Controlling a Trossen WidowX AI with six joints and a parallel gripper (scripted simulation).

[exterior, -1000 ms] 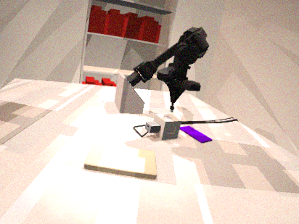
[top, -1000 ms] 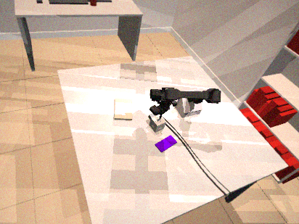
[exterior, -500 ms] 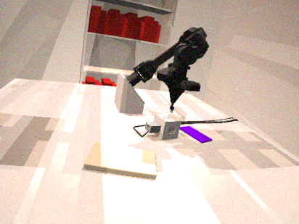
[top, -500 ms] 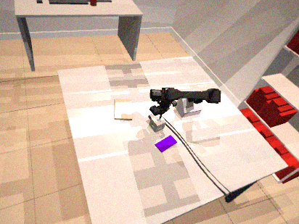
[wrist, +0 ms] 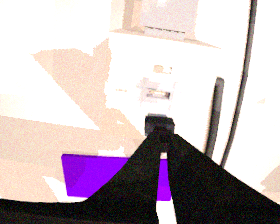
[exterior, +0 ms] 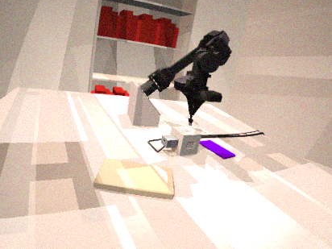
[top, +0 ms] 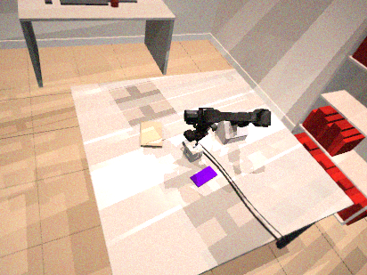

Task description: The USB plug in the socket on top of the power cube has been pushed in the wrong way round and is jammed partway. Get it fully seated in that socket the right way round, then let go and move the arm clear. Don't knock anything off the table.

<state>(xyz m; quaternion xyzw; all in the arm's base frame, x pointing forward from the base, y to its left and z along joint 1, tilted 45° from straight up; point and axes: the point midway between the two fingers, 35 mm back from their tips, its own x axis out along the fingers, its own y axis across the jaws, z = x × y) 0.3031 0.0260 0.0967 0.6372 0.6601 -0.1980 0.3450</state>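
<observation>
Now: gripper tip 60 mm above the USB socket. Round my gripper tip: purple card (140 mm to the left, 130 mm below); USB plug (20 mm below); tan board (170 mm ahead, 220 mm to the right, 120 mm below).
</observation>
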